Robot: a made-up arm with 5 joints.
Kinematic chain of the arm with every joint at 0, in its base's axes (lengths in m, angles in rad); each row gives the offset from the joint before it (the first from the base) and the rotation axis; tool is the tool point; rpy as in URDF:
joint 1: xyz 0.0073 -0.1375 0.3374 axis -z
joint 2: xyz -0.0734 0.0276 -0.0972 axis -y
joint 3: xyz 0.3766 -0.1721 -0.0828 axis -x
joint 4: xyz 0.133 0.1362 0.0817 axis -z
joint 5: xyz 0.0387 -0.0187 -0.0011 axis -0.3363 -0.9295 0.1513
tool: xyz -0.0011 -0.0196 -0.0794 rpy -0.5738 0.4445 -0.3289
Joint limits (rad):
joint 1: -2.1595..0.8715
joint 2: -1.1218..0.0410
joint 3: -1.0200..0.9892
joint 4: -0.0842..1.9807
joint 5: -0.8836..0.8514
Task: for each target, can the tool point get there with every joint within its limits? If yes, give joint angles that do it. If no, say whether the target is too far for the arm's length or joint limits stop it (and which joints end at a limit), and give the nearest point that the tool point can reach.
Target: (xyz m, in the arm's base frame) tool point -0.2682 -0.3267 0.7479
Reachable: no: joint limits stop it (at a limit: joint 1, joint 2, joint 3, joint 4, joint 5) | nearest point 0.1281 -0.4916 0.2520 | short by 0.656 m
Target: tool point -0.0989 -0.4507 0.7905
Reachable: no: joint limits stop it (at a limit: joint 1, joint 2, joint 3, joint 5) | nearest point 0.2112 -0.5119 0.3248 | short by 0.563 m
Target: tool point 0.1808 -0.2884 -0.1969
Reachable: yes | joints 0.4764 -0.8382 -0.1116 0.4184 -0.0834
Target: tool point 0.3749 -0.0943 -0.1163
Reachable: yes | joints -0.3976 -0.6221 -0.5498 0.4477 0.5252
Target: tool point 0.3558 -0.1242 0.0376
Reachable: yes | joints -0.2122 -0.3660 -0.4427 1.7046 0.1345
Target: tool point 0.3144 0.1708 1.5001
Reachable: no: too far | nearest point 0.3164 0.1728 0.3295 | short by 1.171 m
